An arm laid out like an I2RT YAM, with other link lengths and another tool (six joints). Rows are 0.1 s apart.
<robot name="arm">
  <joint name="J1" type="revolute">
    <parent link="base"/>
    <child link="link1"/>
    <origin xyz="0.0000 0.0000 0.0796"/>
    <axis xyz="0 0 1"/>
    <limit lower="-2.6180" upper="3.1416"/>
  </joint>
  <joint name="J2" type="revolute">
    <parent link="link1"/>
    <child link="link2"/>
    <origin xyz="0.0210 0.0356 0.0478"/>
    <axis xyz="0 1 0"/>
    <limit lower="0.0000" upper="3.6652"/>
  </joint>
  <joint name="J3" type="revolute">
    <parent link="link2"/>
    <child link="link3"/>
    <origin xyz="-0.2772 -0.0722 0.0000"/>
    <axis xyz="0 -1 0"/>
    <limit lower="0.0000" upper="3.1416"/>
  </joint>
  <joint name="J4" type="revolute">
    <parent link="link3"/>
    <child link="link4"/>
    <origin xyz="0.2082 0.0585 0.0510"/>
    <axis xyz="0 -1 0"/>
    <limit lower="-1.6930" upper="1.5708"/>
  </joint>
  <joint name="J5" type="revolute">
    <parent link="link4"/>
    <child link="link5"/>
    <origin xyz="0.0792 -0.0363 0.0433"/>
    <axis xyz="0 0 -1"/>
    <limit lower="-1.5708" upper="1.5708"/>
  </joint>
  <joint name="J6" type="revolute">
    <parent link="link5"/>
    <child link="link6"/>
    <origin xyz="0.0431 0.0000 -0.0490"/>
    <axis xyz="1 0 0"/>
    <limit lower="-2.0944" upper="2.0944"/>
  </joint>
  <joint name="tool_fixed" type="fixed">
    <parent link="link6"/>
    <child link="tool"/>
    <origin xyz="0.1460 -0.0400 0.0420" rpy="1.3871 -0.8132 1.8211"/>
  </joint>
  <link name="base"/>
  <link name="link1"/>
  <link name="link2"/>
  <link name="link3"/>
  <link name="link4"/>
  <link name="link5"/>
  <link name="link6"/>
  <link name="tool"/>
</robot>
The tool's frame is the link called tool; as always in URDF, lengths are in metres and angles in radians.
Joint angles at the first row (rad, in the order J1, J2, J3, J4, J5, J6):
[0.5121, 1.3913, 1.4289, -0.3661, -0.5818, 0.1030]
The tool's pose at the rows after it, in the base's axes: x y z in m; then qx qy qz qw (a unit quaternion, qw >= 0):
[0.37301 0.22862 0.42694 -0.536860 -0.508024 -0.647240 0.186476]
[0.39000 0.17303 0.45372 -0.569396 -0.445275 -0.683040 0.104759]
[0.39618 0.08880 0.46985 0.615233 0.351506 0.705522 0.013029]
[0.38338 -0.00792 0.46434 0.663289 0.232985 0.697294 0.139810]
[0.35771 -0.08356 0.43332 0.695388 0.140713 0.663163 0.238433]
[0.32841 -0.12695 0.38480 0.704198 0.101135 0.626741 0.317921]
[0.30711 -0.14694 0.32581 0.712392 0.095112 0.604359 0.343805]
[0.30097 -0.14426 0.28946 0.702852 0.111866 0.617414 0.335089]
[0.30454 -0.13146 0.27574 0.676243 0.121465 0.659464 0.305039]
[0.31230 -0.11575 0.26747 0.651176 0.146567 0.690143 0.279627]
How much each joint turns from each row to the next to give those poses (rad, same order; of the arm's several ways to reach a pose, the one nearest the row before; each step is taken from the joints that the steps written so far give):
[-0.0287, -0.0165, 0.0403, -0.0014, 0.1227, 0.0244]
[-0.0608, -0.0430, 0.0217, 0.0053, 0.1568, 0.0315]
[-0.0852, -0.0692, -0.0283, 0.0109, 0.2281, 0.0272]
[-0.1072, -0.0716, -0.0854, 0.0276, 0.2506, 0.0389]
[-0.1124, -0.0656, -0.1609, 0.0701, 0.1719, 0.0208]
[-0.0725, -0.0813, -0.2766, 0.1878, 0.1170, -0.0473]
[-0.0688, -0.0614, -0.2816, 0.2018, -0.0068, -0.0330]
[-0.0314, -0.0194, -0.2073, 0.2163, -0.0735, -0.0267]
[-0.0050, 0.0288, -0.1401, 0.2411, -0.0923, 0.0161]
[0.0001, 0.0799, -0.1023, 0.2378, -0.0919, -0.0092]

